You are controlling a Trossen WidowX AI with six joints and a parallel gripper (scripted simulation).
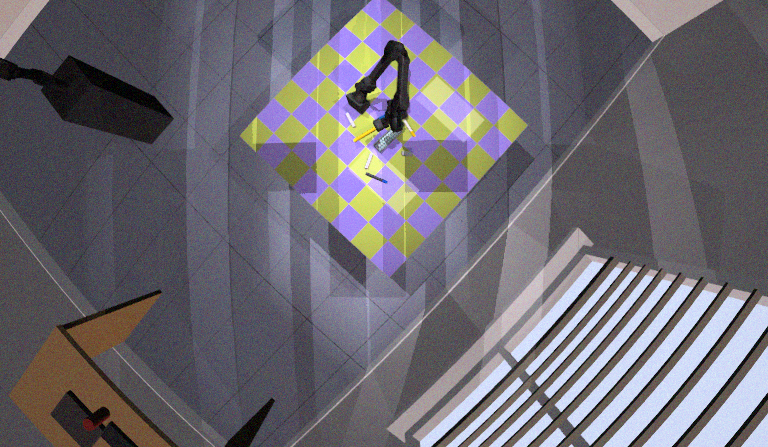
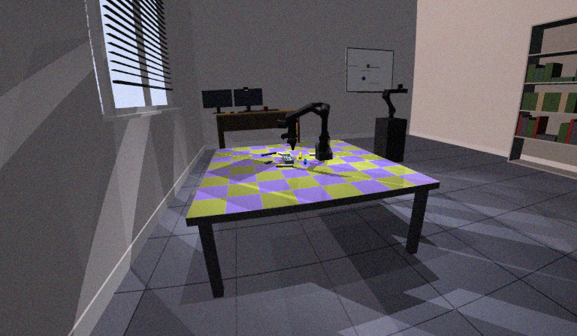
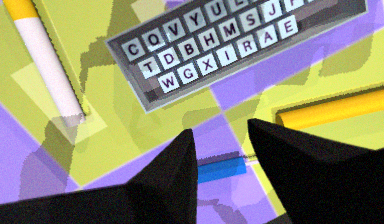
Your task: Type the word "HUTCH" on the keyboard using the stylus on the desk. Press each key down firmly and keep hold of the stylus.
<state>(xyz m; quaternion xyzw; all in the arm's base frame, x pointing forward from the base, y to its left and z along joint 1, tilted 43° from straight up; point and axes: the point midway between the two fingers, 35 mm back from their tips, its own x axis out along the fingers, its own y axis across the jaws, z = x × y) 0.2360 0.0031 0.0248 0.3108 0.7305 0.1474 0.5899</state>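
Now: the blue stylus 90 mm behind my gripper tip, 80 mm below it and 10 mm to the left of it. Round my gripper tip: yellow pen: 130 mm to the right, 80 mm below, 80 mm behind; dark pen: 250 mm to the right, 180 mm ahead, 80 mm below.
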